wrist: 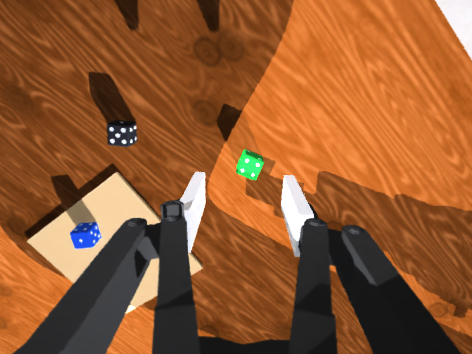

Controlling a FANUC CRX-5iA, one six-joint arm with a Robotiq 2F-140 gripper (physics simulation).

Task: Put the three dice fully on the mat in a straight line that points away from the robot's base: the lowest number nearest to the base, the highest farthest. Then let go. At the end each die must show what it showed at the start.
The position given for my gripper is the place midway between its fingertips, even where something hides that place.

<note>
I see my gripper (243, 189), a black die (119, 133) and a square mat (114, 201).
</note>
